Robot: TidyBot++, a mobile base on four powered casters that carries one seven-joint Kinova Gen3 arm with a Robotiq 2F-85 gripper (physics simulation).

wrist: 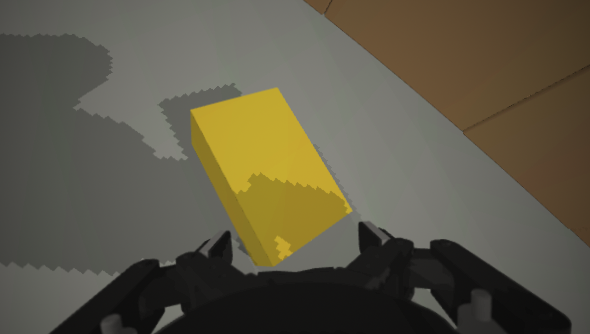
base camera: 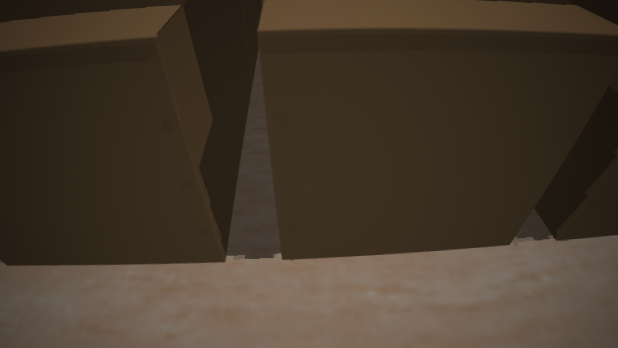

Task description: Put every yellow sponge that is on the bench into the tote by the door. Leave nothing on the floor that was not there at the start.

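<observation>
A yellow sponge [wrist: 270, 160] lies on the grey bench top [wrist: 400, 165] in the wrist view, turned slantwise to the fingers. Its near end reaches down between the fingertips in the picture, nearer the left one. My gripper [wrist: 295, 240] is open, above the bench, with nothing held between its fingers. The gripper's shadow falls across the near half of the sponge. The tote by the door does not show in either view.
A brown panelled surface [wrist: 500, 60] borders the bench at the upper right of the wrist view. In the base camera view, brown cabinet-like blocks [base camera: 100, 160] [base camera: 400, 145] stand on the pale floor [base camera: 320, 305], with a narrow gap between them.
</observation>
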